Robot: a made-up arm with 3 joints. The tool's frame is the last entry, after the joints. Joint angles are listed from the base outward.
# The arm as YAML. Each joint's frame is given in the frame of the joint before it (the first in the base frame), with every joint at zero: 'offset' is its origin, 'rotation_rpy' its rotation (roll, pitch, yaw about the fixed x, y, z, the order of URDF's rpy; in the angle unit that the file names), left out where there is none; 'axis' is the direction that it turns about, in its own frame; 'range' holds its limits. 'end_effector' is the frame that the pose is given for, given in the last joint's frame.
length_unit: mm
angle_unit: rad
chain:
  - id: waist
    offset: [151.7, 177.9, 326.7]
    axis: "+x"
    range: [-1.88, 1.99]
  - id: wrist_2
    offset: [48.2, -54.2, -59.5]
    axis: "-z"
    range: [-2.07, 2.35]
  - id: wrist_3
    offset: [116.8, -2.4, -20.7]
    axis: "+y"
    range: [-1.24, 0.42]
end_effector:
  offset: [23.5, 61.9, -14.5]
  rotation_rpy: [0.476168, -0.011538, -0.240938]
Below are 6 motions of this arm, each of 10 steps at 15 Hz.
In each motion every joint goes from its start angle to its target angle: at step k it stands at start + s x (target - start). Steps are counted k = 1, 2, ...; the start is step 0. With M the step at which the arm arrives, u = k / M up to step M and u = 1 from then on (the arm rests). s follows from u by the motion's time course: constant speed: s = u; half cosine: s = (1 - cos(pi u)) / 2; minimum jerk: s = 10 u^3 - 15 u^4 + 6 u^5.
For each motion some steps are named. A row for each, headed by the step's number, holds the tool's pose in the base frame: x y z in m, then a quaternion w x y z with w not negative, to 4 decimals.
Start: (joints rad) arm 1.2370 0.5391 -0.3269
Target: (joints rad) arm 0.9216 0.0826 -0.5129
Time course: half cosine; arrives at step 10
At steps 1, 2, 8, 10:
1: 0.3540 0.2340 0.2269 0.6203 0.6709 -0.0208 -0.4058
2: 0.3547 0.2332 0.2305 0.6295 0.6688 -0.0372 -0.3938
8: 0.3506 0.2368 0.2684 0.7108 0.6331 -0.2014 -0.2310
10: 0.3487 0.2385 0.2721 0.7174 0.6279 -0.2175 -0.2091

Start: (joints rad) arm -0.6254 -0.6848 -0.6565
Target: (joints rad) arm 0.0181 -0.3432 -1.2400
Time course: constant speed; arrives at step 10
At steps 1, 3, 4, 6, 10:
1: 0.2785 0.2057 0.2198 0.9210 0.1130 -0.1847 0.3238
3: 0.2869 0.2150 0.2296 0.8956 0.1822 -0.2695 0.3035
4: 0.2908 0.2186 0.2348 0.8794 0.2141 -0.3110 0.2900
6: 0.2981 0.2239 0.2454 0.8409 0.2719 -0.3912 0.2567
10: 0.3100 0.2273 0.2649 0.7440 0.3605 -0.5372 0.1670

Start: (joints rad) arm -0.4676 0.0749 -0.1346
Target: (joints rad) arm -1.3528 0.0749 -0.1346
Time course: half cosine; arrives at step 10
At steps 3, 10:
3: 0.3460 0.1182 0.2573 0.9816 -0.0809 -0.1453 -0.0939
10: 0.3460 0.0875 0.3123 0.8938 -0.4138 -0.1687 -0.0382

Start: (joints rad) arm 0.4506 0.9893 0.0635
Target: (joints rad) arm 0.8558 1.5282 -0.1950
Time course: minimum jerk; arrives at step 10
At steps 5, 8, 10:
5: 0.2999 0.0992 0.1492 0.6284 0.3745 0.0274 -0.6813
8: 0.2697 0.1154 0.1240 0.5447 0.3457 0.0594 -0.7618
10: 0.2654 0.1184 0.1211 0.5343 0.3399 0.0652 -0.7712

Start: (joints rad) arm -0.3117 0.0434 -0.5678
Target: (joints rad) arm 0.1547 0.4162 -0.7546
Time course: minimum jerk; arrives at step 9
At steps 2, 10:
2: 0.3482 0.1512 0.2517 0.9375 0.1176 -0.3259 -0.0319
10: 0.3555 0.1322 0.2440 0.8450 0.2400 -0.4153 -0.2364

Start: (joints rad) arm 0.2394 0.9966 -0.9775
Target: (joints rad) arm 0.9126 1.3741 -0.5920
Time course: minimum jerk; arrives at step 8
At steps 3, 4, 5, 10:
3: 0.3178 0.0664 0.1978 0.7153 0.1470 -0.4021 -0.5523
4: 0.3091 0.0798 0.1749 0.6917 0.1965 -0.3140 -0.6199
5: 0.2994 0.0984 0.1539 0.6598 0.2444 -0.2187 -0.6761
10: 0.2865 0.1278 0.1326 0.6098 0.2988 -0.0946 -0.7280

